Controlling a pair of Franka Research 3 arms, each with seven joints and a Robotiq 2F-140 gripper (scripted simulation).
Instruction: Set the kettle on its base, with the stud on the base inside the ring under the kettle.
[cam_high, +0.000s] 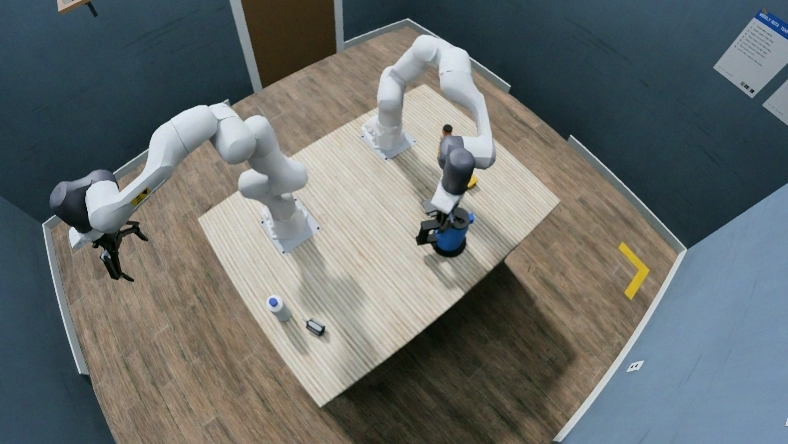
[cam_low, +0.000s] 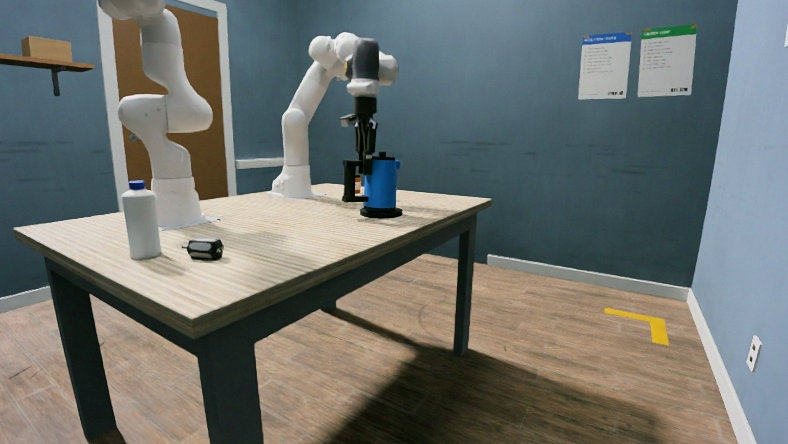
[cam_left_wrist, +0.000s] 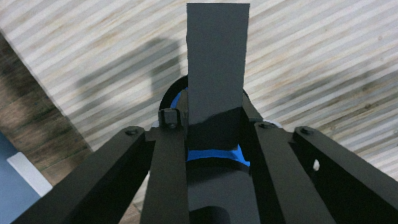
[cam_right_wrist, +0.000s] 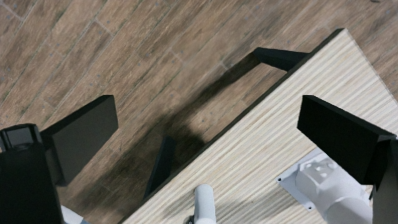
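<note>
Now: left hand 20 mm short of the blue kettle, 20 mm to the right of it and 60 mm above it. The rest, counted from my left hand: yellow box (70 mm behind, 350 mm to the left, 160 mm below); then dark-lidded jar (300 mm behind, 490 mm to the left, 130 mm below); then round black base (40 mm ahead, 50 mm to the left, 160 mm below).
</note>
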